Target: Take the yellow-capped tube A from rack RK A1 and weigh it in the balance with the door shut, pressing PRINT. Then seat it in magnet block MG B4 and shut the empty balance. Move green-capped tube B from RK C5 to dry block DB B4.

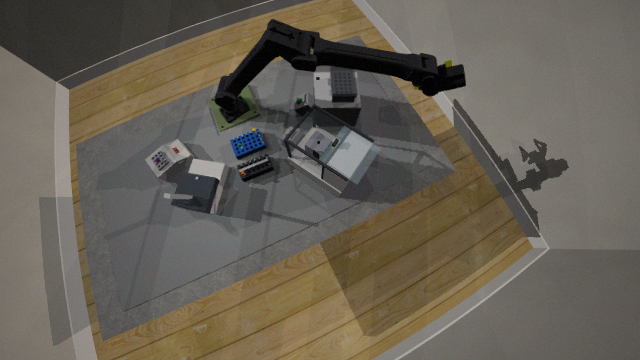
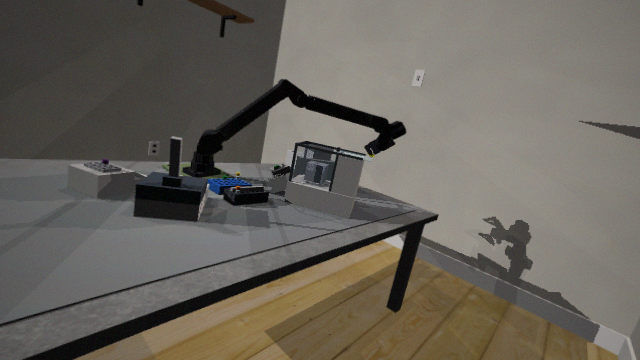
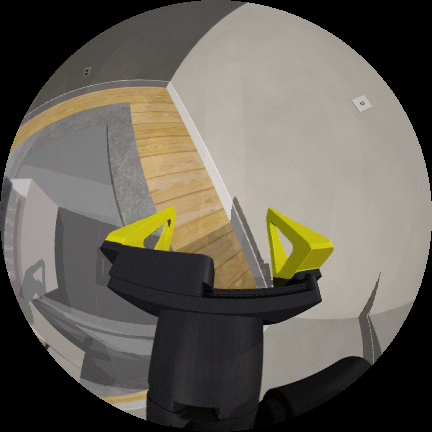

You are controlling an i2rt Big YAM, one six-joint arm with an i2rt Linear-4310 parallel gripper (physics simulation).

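Observation:
The yellow-capped tube A (image 1: 254,130) (image 2: 238,174) stands at a corner of the blue rack (image 1: 248,143) (image 2: 220,187). The green-capped tube B (image 1: 240,144) (image 2: 225,177) is in the same rack, toward the other end. The black magnet block (image 1: 255,167) (image 2: 246,196) lies beside the rack and holds an orange-capped tube. The balance (image 1: 335,185) (image 2: 320,200) has a clear-sided chamber around a grey block; its door state is unclear. The dry block (image 1: 344,85) is behind the balance. My gripper (image 1: 432,76) (image 2: 371,154) (image 3: 219,211) is open and empty, high beyond the balance, near the wall.
A white machine with a dark raised lid (image 1: 196,191) (image 2: 170,200) stands left of the magnet block. A white device with a purple-topped item (image 1: 169,158) (image 2: 100,180) is farther left. A small stand with a green item (image 1: 302,102) is between arm base and dry block.

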